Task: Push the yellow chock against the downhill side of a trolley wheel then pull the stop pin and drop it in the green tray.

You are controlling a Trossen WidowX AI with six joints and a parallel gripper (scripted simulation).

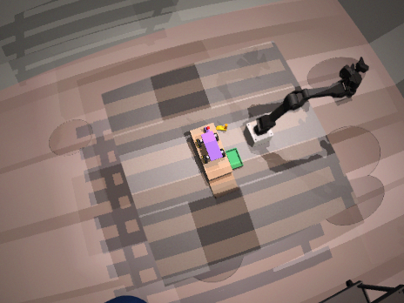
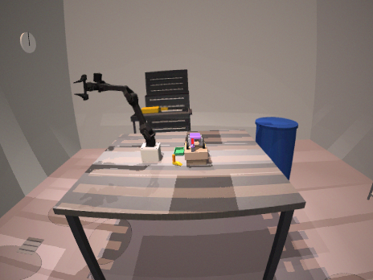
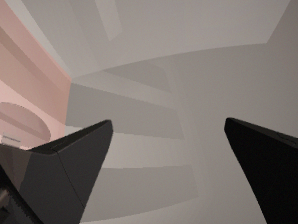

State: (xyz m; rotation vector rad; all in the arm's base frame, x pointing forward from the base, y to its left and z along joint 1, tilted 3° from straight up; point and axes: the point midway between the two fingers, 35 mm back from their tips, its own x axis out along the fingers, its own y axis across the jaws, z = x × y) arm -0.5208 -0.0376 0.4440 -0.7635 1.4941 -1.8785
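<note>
Now: the yellow chock 720 mm ahead of my gripper tip, 550 mm below it and 40 mm to the right of it. The rest, counted from my gripper tip: red-headed stop pin: 830 mm ahead, 430 mm below, 20 mm to the right; purple trolley: 840 mm ahead, 450 mm below, 90 mm to the left; green tray: 720 mm ahead, 570 mm below, 170 mm to the left.
</note>
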